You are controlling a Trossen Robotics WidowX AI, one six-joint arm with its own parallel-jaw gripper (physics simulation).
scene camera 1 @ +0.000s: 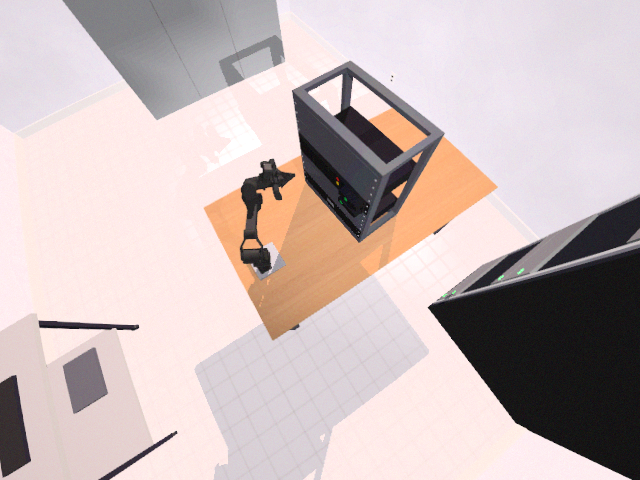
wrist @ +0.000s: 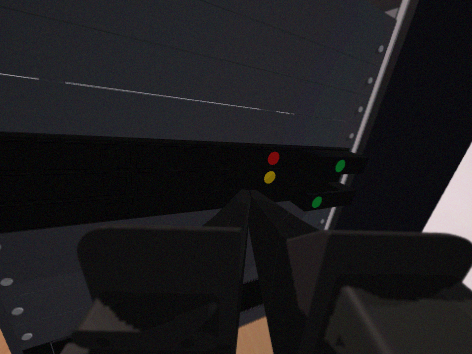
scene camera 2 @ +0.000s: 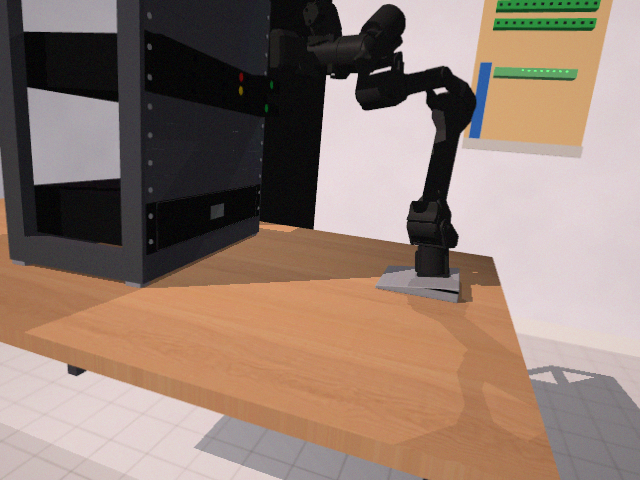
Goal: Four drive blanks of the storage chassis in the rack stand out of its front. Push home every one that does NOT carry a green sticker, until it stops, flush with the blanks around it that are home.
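Frame: origin at the arm's base, x ahead, y left, z up, level; centimetres.
Where they show: gripper, fingertip midpoint: (scene camera 1: 295, 174) (wrist: 247, 197); arm's base, origin of the base link: (scene camera 1: 264, 266) (scene camera 2: 433, 272).
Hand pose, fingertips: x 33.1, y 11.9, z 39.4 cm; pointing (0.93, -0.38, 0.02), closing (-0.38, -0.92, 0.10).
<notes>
Things, the pixels of their top centre, and the offset from my fingertips. "pt": a spot on its surface instead. Level surfaces: height alone.
- black storage chassis, surface spot: (wrist: 75, 175) (scene camera 2: 184, 65) pt dx +12.6, dy +11.0, dz -3.6 cm
- upper green-stickered blank, middle of its top: (wrist: 315, 146) (scene camera 2: 250, 78) (scene camera 1: 358, 191) dx +16.6, dy -21.1, dz -0.4 cm
- lower green-stickered blank, middle of its top: (wrist: 306, 177) (scene camera 2: 249, 102) (scene camera 1: 357, 198) dx +16.6, dy -21.1, dz -6.1 cm
- wooden table, its level: dz -41.4 cm
The black storage chassis (scene camera 1: 316, 153) (scene camera 2: 191, 69) (wrist: 75, 175) sits in the grey rack (scene camera 1: 395, 101) (scene camera 2: 131, 155). An upper green-stickered blank (scene camera 2: 271, 84) (wrist: 353, 164) and a lower green-stickered blank (scene camera 2: 266, 107) (wrist: 334, 199) stand out near one end. The red-stickered blank (scene camera 2: 240, 76) (wrist: 273, 158) and the yellow-stickered blank (scene camera 2: 240, 90) (wrist: 269, 177) show no raised sides and look flush, though the dark front makes depth hard to tell. My gripper (scene camera 1: 293, 176) (wrist: 247, 197) is shut and empty, apart from the rack front. In the wrist view its tips appear below and left of the yellow sticker.
Plain filler panels (wrist: 200, 100) cover the rack above the chassis. A lower black unit (scene camera 2: 180, 222) with a grey label sits near the rack's base. The rack and my arm's base plate (scene camera 1: 278, 263) (scene camera 2: 395, 281) stand on the wooden table (scene camera 1: 315, 279) (scene camera 2: 289, 351).
</notes>
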